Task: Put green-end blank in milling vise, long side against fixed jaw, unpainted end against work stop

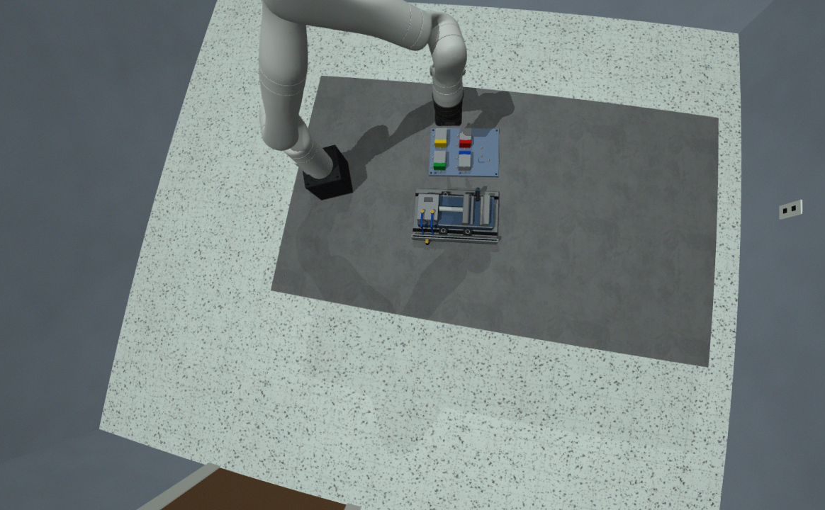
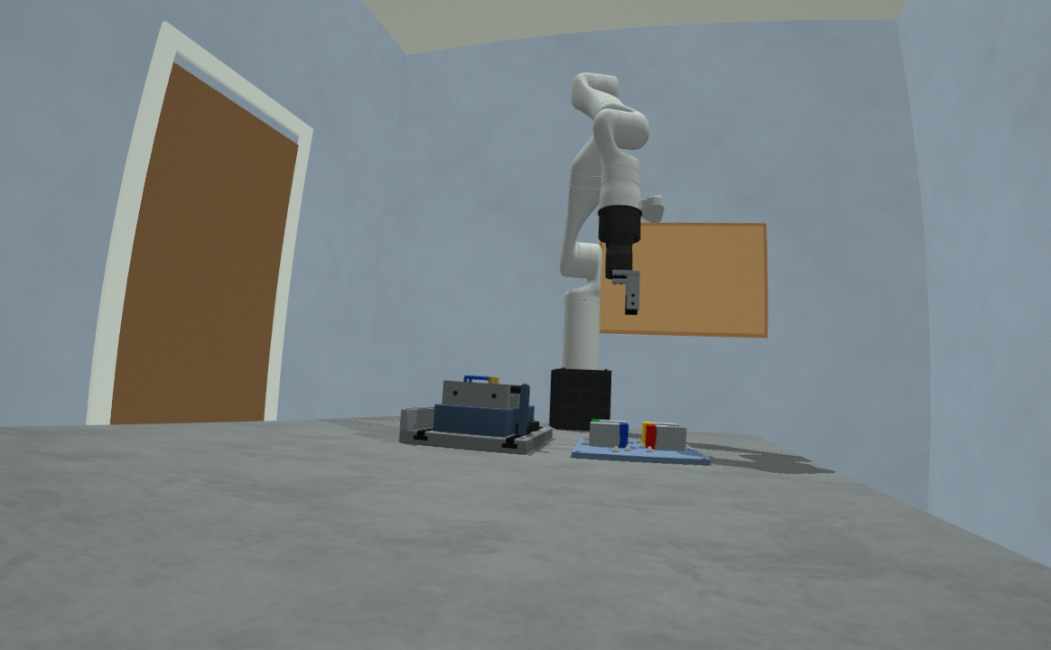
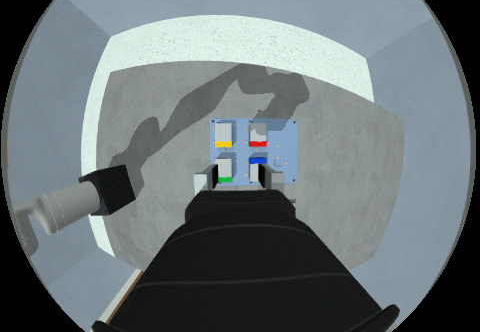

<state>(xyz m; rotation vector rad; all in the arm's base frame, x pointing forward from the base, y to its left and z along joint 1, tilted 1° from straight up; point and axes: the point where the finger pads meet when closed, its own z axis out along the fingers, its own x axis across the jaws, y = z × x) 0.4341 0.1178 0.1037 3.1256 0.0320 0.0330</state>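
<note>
The green-ended blank lies 23 cm below my hand, 3 cm to the right of it and 3 cm behind it. The rest, counted from my hand: blue-ended blank 23 cm below, 6 cm ahead, 3 cm to the right; then yellow-ended blank 23 cm below, 6 cm to the left, 3 cm behind; then red-ended blank 23 cm below, 6 cm to the left, 6 cm ahead.
</note>
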